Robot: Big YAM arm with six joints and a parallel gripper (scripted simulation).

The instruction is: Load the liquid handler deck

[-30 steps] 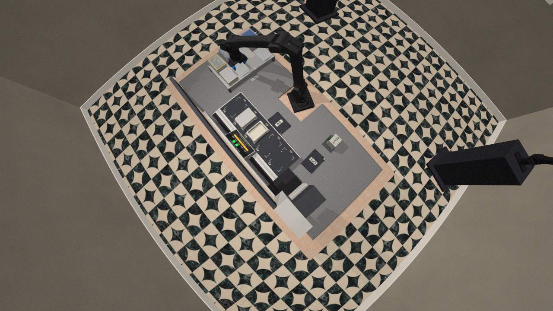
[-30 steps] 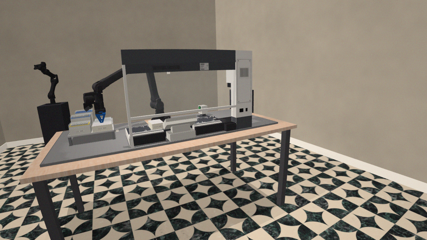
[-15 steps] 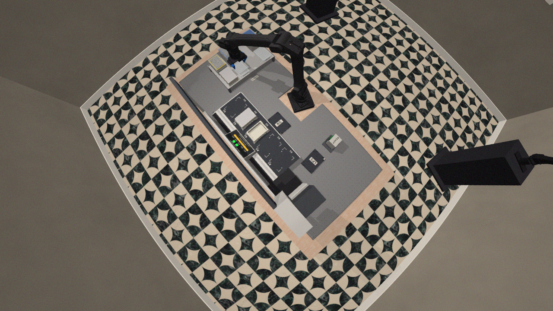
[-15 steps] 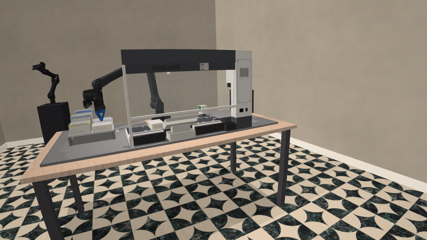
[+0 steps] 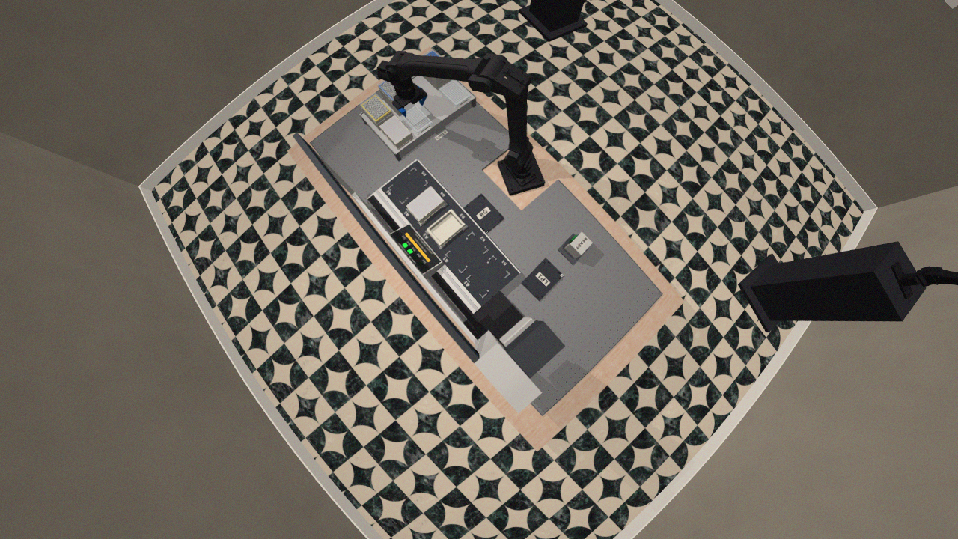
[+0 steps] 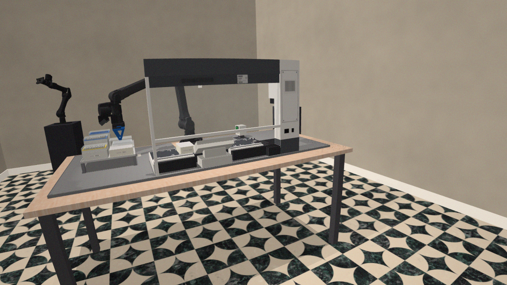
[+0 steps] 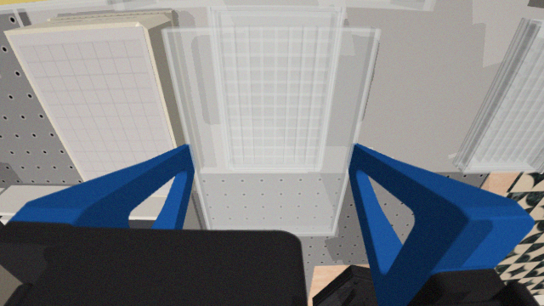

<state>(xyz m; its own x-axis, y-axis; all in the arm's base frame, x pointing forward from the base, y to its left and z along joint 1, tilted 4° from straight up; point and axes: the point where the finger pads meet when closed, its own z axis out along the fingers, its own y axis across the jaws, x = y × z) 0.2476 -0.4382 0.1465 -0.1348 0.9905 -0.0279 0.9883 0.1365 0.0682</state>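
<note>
My hand is 10 cm short of the white block, 6 cm above it and 2 cm to the right of it. From my hand the other things lie so: clear plate lid: 1 cm below; shelf label: 14 cm below, 9 cm to the left, 7 cm behind; shelf: 8 cm to the right, 8 cm below, 5 cm behind.
</note>
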